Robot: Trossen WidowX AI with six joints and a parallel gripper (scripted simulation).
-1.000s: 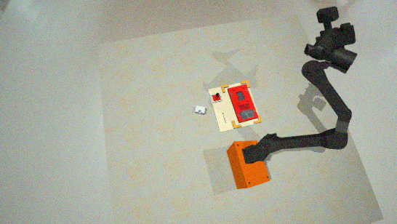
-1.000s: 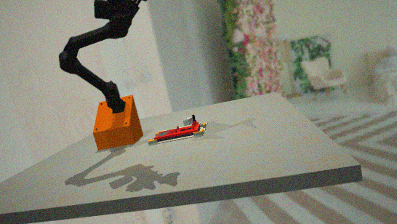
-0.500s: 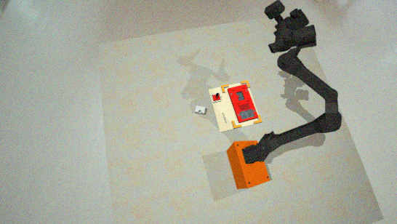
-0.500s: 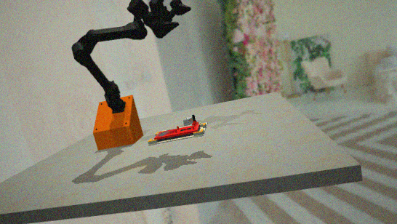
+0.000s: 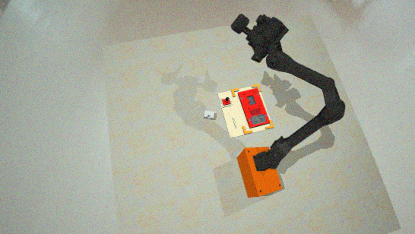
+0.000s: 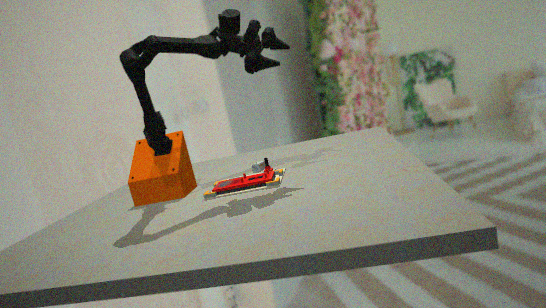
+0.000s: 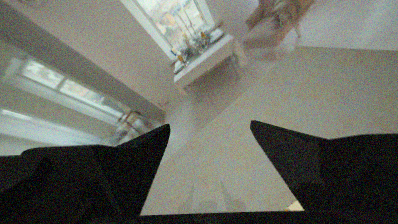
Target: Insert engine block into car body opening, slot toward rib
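My gripper tip is 37 cm above the engine block, 22 cm past it and 20 cm to the right of it. The rest, counted from my gripper tip: cream base plate: 38 cm below, 21 cm behind; then black peg: 36 cm below, 15 cm behind, 9 cm to the left.
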